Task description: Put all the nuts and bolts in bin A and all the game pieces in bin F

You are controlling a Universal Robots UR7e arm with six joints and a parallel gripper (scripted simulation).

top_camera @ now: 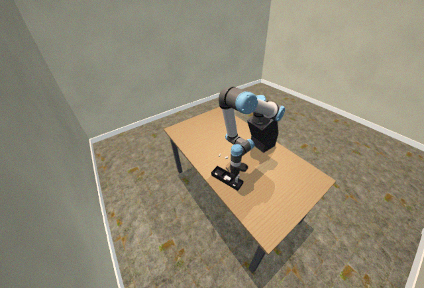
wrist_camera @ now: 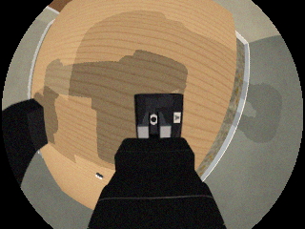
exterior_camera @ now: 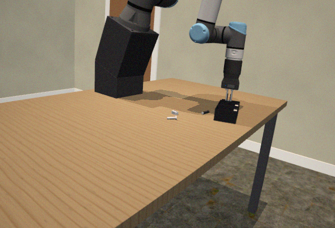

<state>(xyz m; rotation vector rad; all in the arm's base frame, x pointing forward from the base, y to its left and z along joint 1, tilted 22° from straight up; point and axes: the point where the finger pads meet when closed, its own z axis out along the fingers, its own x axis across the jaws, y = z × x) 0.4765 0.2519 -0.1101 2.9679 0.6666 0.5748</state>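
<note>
Now: hand 33 cm to the left of the bolt, 5 cm above it and 3 cm past it. From my hand the other things lie so: small ring-shaped piece (2 cm below); then white speckled piece (8 cm to the right, 4 cm below, 4 cm ahead); then black bin (7 cm to the right, 5 cm ahead, 3 cm below).
</note>
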